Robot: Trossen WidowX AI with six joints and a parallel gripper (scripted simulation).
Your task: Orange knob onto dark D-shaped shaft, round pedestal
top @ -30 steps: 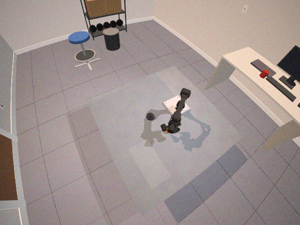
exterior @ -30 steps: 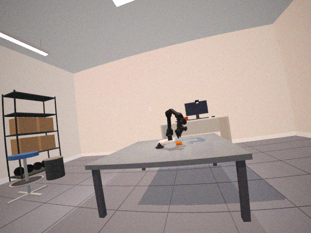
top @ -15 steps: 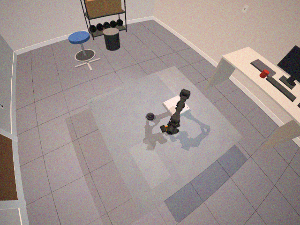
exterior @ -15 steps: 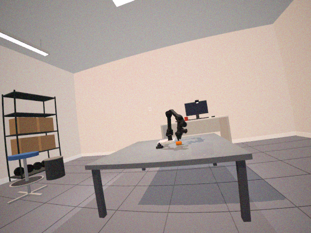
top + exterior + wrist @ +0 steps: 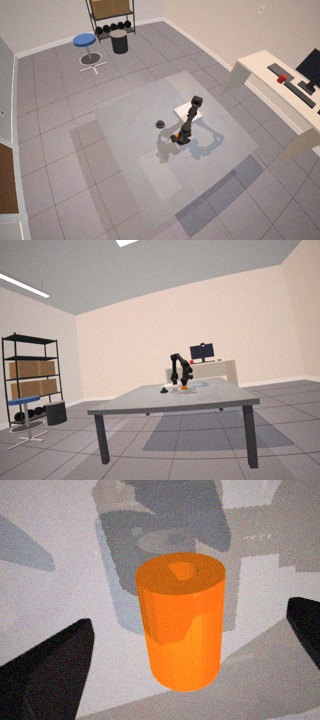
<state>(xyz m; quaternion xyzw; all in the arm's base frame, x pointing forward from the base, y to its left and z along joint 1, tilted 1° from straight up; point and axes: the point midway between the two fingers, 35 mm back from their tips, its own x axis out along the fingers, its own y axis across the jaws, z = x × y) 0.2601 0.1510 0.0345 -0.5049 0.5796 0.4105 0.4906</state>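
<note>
Now: the orange knob 1 cm to the right of my gripper tip and 1 cm below it. Also, from my gripper tip: D-shaft pedestal 6 cm ahead, 23 cm to the right.
</note>
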